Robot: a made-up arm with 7 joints. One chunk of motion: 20 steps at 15 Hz.
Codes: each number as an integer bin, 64 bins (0 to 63) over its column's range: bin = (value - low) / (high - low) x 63, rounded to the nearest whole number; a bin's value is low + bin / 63 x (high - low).
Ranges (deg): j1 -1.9..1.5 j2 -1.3..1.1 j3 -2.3..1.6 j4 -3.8..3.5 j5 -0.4..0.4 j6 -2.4..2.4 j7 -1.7..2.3
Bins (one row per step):
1: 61 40 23 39 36 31 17
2: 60 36 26 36 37 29 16
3: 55 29 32 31 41 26 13
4: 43 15 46 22 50 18 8
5: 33 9 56 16 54 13 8
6: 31 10 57 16 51 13 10
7: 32 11 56 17 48 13 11
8: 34 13 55 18 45 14 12
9: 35 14 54 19 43 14 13
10: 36 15 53 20 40 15 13
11: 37 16 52 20 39 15 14
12: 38 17 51 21 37 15 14
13: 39 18 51 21 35 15 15
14: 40 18 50 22 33 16 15
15: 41 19 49 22 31 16 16
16: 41 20 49 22 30 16 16
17: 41 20 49 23 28 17 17
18: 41 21 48 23 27 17 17
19: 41 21 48 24 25 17 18
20: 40 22 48 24 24 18 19
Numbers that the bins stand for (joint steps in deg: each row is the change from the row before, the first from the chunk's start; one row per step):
1: 1.392 0.224 -0.876 0.719 0.057 -0.038 -0.621
2: 1.338 0.071 -0.690 0.371 0.070 -0.190 -0.684
3: 1.068 -0.195 -0.319 -0.208 0.121 -0.419 -0.875
4: 0.421 -0.729 0.548 -1.251 0.235 -1.029 -1.192
5: -0.119 -0.957 1.167 -1.946 0.286 -1.410 -1.192
6: -0.227 -0.919 1.229 -1.946 0.248 -1.410 -1.065
7: -0.173 -0.881 1.167 -1.830 0.210 -1.410 -1.002
8: -0.065 -0.805 1.105 -1.714 0.171 -1.333 -0.938
9: -0.011 -0.767 1.043 -1.598 0.146 -1.333 -0.875
10: 0.043 -0.729 0.981 -1.483 0.108 -1.257 -0.875
11: 0.097 -0.690 0.919 -1.483 0.095 -1.257 -0.811
12: 0.151 -0.652 0.857 -1.367 0.070 -1.257 -0.811
13: 0.205 -0.614 0.857 -1.367 0.044 -1.257 -0.748
14: 0.259 -0.614 0.795 -1.251 0.019 -1.181 -0.748
15: 0.313 -0.576 0.733 -1.251 -0.006 -1.181 -0.684
16: 0.313 -0.538 0.733 -1.251 -0.019 -1.181 -0.684
17: 0.313 -0.538 0.733 -1.135 -0.044 -1.105 -0.621
18: 0.313 -0.500 0.671 -1.135 -0.057 -1.105 -0.621
19: 0.313 -0.500 0.671 -1.019 -0.083 -1.105 -0.557
20: 0.259 -0.462 0.671 -1.019 -0.095 -1.029 -0.494

